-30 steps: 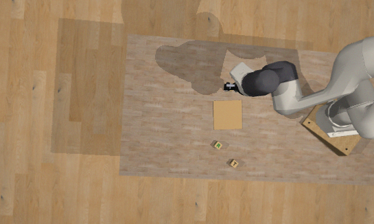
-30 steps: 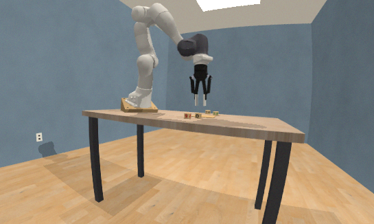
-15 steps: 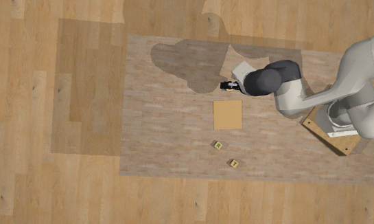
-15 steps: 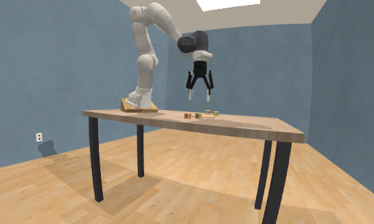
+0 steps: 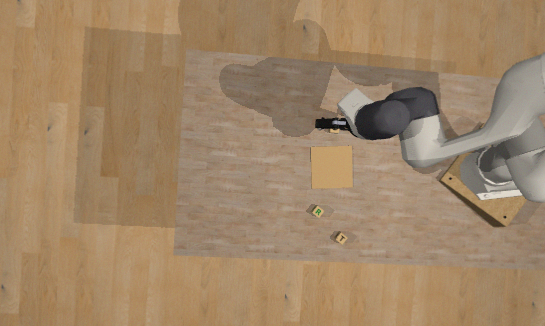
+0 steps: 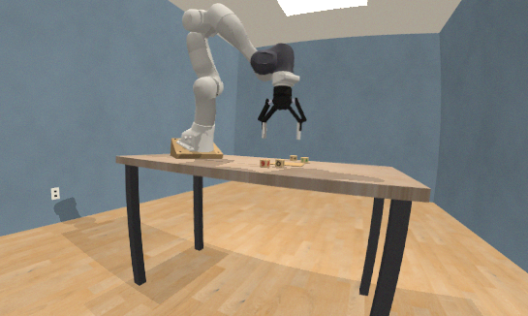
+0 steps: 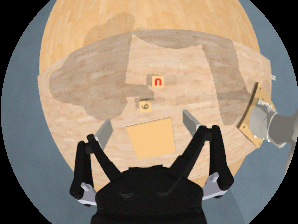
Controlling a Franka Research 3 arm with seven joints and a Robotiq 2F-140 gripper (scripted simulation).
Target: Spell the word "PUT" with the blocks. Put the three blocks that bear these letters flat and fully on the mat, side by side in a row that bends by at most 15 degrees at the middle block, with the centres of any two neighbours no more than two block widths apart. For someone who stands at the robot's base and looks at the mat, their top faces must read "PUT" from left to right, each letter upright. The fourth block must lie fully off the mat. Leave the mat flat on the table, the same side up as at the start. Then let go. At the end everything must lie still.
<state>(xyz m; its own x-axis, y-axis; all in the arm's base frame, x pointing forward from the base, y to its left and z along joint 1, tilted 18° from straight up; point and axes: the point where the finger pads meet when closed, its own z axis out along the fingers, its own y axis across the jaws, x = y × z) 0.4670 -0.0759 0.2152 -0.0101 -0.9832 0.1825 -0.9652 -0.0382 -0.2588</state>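
Now: the green P block 27 cm to the left of my hand, 11 cm below it and 4 cm ahead of it. Also, from my hand: block marked 6: 11 cm below; red U block: 11 cm below, 6 cm to the right, 4 cm behind; tan mat: 13 cm to the left, 12 cm below.
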